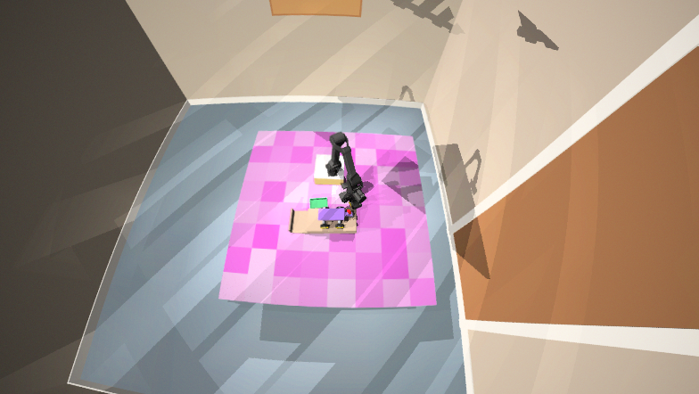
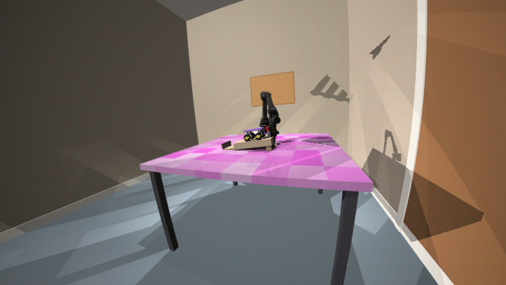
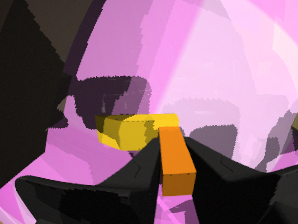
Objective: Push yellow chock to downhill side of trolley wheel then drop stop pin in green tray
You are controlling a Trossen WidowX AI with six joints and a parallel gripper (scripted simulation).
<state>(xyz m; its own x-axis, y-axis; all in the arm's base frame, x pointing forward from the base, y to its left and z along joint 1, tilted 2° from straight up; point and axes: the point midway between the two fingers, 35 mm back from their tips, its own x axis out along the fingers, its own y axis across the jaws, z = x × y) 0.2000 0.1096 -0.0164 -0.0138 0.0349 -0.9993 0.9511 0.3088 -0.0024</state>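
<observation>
My gripper tip is now 1 cm past the green tray, 21 cm to the left of it and 4 cm above it. From my gripper tip the other things lie so: red-headed stop pin: 13 cm ahead, 2 cm to the right, 10 cm above; ramp: 14 cm ahead, 13 cm to the right, 2 cm above; yellow chock: 2 cm ahead, 1 cm to the left, 1 cm below.
</observation>
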